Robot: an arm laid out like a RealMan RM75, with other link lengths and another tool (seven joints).
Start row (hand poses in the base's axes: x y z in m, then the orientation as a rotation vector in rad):
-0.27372 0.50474 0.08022 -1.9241 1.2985 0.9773
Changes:
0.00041 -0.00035 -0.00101 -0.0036 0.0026 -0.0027
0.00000 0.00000 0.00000 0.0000 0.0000 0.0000
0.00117 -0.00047 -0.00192 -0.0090 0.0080 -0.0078
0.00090 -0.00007 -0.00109 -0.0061 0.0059 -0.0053
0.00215 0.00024 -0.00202 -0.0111 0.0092 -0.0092
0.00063 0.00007 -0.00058 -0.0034 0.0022 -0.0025
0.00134 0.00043 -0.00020 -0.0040 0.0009 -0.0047
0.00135 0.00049 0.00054 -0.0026 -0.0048 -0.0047
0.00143 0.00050 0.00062 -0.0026 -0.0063 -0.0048
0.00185 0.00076 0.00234 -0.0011 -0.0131 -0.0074
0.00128 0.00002 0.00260 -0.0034 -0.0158 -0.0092
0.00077 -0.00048 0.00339 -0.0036 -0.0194 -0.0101
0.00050 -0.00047 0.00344 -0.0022 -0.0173 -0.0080
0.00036 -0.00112 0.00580 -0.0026 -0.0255 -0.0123
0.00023 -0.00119 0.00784 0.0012 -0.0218 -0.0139
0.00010 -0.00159 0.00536 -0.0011 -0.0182 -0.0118
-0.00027 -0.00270 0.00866 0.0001 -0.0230 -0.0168
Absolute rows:
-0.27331 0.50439 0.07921 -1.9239 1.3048 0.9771
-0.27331 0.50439 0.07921 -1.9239 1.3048 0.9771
-0.27214 0.50392 0.07729 -1.9221 1.3224 0.9776
-0.27124 0.50385 0.07620 -1.9207 1.3346 0.9784
-0.26909 0.50409 0.07418 -1.9188 1.3556 0.9784
-0.26846 0.50416 0.07360 -1.9186 1.3614 0.9779
-0.26712 0.50459 0.07340 -1.9173 1.3688 0.9746
-0.26577 0.50508 0.07394 -1.9163 1.3719 0.9658
-0.26434 0.50558 0.07456 -1.9156 1.3742 0.9554
-0.26249 0.50634 0.07690 -1.9130 1.3737 0.9372
-0.26121 0.50636 0.07950 -1.9111 1.3747 0.9140
-0.26044 0.50588 0.08289 -1.9092 1.3744 0.8865
-0.25994 0.50541 0.08633 -1.9074 1.3725 0.8630
-0.25958 0.50429 0.09213 -1.9036 1.3695 0.8286
-0.25935 0.50310 0.09997 -1.8948 1.3674 0.7995
-0.25925 0.50151 0.10533 -1.8887 1.3670 0.7741
-0.25952 0.49881 0.11399 -1.8781 1.3670 0.7419

